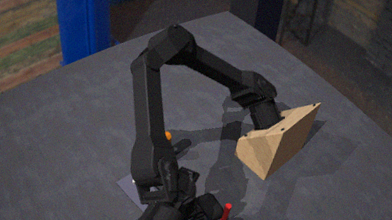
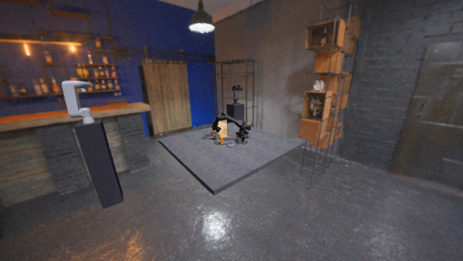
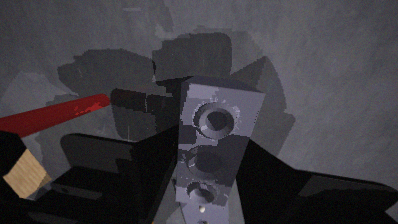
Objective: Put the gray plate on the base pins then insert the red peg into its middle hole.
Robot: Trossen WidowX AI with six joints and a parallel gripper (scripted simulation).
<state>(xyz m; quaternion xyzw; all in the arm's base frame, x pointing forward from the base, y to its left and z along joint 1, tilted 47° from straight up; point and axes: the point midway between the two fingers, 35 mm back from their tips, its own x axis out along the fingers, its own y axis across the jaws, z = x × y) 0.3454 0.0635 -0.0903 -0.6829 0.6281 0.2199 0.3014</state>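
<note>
The red peg is 120 mm behind my gripper tip, 30 mm above it and 20 mm to the left of it. From my gripper tip the other things lie so: orange cylinder 220 mm to the right, 100 mm behind, 30 mm above; plate 30 mm above.
</note>
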